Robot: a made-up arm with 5 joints.
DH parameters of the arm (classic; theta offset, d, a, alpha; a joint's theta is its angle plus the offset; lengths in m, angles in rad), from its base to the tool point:
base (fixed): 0 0 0.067 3.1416
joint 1: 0 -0.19 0.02 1.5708
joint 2: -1.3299 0 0.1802 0
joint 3: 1.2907 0 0.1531 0
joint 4: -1.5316 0.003 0 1.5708
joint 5: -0.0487 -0.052 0 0
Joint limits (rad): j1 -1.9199..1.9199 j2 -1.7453..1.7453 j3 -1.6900..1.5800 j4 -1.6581..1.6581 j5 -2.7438..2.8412
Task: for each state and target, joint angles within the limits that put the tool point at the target. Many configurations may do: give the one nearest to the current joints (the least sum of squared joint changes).
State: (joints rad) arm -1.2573 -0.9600 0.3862 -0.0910 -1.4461
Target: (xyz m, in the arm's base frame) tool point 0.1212 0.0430 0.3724
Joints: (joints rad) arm -0.6273 -1.1548 0.8170 0.0251 -1.4461
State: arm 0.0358 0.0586 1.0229 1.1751 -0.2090
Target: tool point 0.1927 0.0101 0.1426
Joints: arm -0.0564 0.4691 0.9550 1.0150 -0.2090
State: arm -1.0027 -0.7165 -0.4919 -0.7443 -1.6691
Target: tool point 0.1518 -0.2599 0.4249
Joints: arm -1.8972 -1.2460 -0.9275 -0.6618 -1.6691
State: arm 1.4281 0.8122 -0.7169 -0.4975 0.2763
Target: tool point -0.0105 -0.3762 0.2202
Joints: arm 1.7818 0.9378 -0.5943 -0.4826 0.2763
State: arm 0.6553 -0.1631 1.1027 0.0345 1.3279
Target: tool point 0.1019 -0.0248 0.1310
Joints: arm 0.6879 0.7189 1.5182 0.0735 1.3279
